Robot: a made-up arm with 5 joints. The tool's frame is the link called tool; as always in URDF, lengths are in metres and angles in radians. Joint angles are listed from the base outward. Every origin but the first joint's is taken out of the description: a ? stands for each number. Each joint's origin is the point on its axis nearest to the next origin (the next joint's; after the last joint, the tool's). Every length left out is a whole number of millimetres.
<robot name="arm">
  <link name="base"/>
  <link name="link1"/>
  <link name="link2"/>
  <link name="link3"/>
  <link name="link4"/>
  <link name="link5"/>
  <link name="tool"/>
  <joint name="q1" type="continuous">
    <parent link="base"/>
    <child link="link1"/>
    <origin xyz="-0.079 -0.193 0.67" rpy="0 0 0"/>
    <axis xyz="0 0 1"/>
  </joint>
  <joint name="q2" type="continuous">
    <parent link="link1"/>
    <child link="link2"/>
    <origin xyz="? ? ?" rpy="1.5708 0 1.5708"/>
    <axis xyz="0 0 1"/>
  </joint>
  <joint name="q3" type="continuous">
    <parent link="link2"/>
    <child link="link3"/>
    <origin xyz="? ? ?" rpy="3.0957 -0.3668 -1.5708"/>
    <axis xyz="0 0 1"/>
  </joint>
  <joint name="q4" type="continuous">
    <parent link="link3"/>
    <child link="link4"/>
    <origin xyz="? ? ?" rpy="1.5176 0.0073 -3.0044"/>
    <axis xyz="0 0 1"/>
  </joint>
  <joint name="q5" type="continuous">
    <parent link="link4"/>
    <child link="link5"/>
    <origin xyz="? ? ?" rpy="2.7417 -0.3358 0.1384"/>
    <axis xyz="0 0 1"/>
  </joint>
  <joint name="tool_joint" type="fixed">
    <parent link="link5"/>
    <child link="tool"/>
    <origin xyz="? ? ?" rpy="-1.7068 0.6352 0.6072"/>
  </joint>
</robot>
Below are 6 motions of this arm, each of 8 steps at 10 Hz.
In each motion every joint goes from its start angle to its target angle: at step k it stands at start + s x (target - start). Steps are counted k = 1, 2, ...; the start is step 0. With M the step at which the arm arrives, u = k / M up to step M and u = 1 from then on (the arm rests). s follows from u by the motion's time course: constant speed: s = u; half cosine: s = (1 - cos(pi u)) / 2; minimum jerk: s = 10 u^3 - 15 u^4 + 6 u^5.
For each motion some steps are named. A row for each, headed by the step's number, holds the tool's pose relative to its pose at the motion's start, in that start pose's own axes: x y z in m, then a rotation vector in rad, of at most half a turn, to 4 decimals.
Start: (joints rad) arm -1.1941 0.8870 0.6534 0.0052 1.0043
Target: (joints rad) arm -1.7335 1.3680 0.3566 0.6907 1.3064
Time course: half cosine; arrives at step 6
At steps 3, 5, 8:
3: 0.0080 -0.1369 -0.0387 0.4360 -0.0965 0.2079
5: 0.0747 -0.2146 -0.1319 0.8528 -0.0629 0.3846
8: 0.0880 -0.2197 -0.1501 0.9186 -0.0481 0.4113

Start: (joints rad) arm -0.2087 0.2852 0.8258 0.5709 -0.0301
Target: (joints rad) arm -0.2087 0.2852 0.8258 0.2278 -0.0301
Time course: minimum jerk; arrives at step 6
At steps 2, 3, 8:
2: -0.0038 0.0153 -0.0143 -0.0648 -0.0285 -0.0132
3: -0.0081 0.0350 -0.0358 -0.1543 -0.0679 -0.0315
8: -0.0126 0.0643 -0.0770 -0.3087 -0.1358 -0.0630

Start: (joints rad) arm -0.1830 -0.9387 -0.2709 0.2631 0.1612
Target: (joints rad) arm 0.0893 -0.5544 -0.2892 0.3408 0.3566
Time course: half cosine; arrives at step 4
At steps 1, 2, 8:
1: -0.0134 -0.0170 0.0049 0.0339 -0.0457 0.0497
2: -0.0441 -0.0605 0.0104 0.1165 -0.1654 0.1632
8: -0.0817 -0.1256 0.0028 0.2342 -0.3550 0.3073

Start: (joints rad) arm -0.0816 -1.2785 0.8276 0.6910 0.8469
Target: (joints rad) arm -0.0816 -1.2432 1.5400 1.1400 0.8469
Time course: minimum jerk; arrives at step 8
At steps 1, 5, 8:
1: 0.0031 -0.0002 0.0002 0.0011 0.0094 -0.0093
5: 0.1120 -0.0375 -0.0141 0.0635 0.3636 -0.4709
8: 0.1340 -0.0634 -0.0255 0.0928 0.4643 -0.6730

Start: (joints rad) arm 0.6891 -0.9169 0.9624 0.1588 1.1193
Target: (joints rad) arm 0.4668 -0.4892 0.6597 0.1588 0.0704
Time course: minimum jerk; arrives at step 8
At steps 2, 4, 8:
2: -0.0215 -0.0054 0.0026 0.0743 0.0126 0.0265
4: -0.0997 -0.0258 -0.0044 0.3296 0.0768 0.1943
8: -0.1796 -0.0495 -0.0447 0.5471 0.2174 0.5260

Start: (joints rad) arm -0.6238 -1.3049 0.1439 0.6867 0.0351
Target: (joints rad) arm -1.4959 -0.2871 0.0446 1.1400 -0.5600
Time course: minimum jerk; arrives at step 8
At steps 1, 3, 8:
1: -0.0018 0.0006 -0.0024 -0.0062 0.0078 0.0150
3: -0.0185 0.0110 -0.0384 -0.1332 0.1902 0.2224
8: 0.0291 0.0628 -0.1487 -0.5933 1.1030 0.2312

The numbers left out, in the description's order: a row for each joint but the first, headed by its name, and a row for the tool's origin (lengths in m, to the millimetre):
q2: -0.001 -0.017 0
q3: -0.065 0.002 0
q4: 0.011 -0.068 0
q5: -0.263 -0.012 0
tool: -0.031 0.042 0

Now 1 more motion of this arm.
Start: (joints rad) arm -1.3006 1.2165 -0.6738 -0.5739 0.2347
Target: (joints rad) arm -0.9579 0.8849 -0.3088 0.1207 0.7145
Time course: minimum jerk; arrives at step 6
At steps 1, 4, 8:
1: 0.0063 -0.0003 0.0031 -0.0085 0.0116 -0.0046
4: 0.1568 -0.0116 0.0336 -0.1942 0.2168 -0.2457
8: 0.1958 -0.0232 0.0323 -0.2497 0.2533 -0.3567

